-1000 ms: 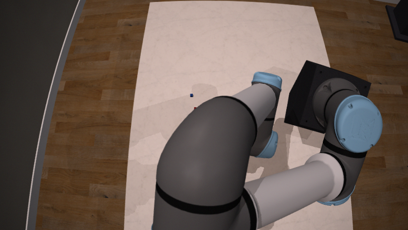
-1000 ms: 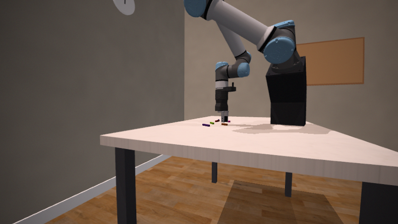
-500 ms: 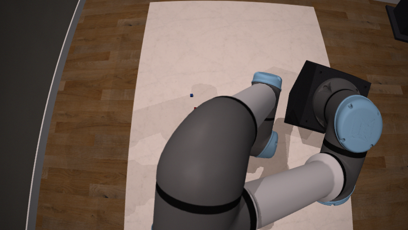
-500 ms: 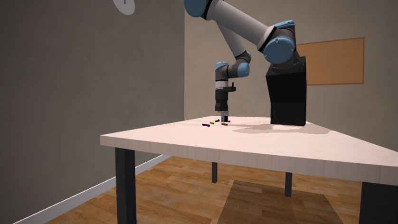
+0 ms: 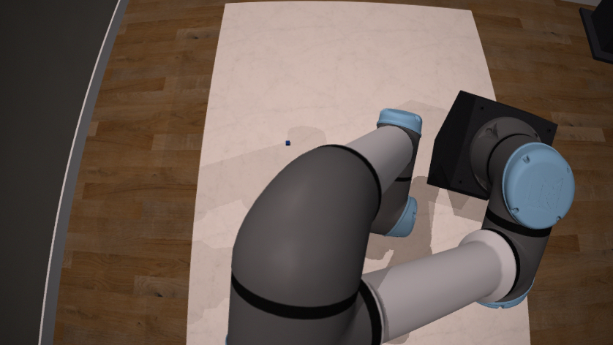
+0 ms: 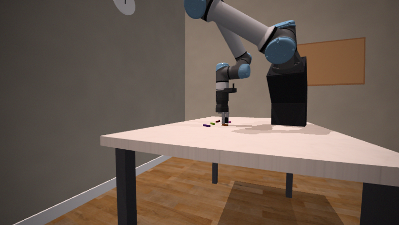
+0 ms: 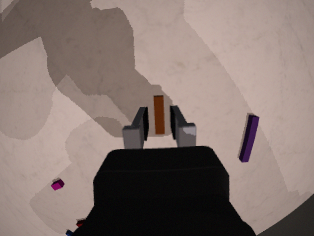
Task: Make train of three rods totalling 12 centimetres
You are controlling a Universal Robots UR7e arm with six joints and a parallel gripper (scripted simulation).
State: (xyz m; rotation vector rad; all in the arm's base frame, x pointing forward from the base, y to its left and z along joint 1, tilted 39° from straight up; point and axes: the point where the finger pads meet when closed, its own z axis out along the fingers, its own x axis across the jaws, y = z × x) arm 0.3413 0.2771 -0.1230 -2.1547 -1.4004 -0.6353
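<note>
Right now my hand is 30 mm above the orange rod. Round my hand: magenta rod: 190 mm to the right, 40 mm ahead, 30 mm below; then purple rod: 90 mm to the left, 70 mm ahead, 30 mm below; then lime rod: 90 mm ahead, 30 mm below, 20 mm to the right.
</note>
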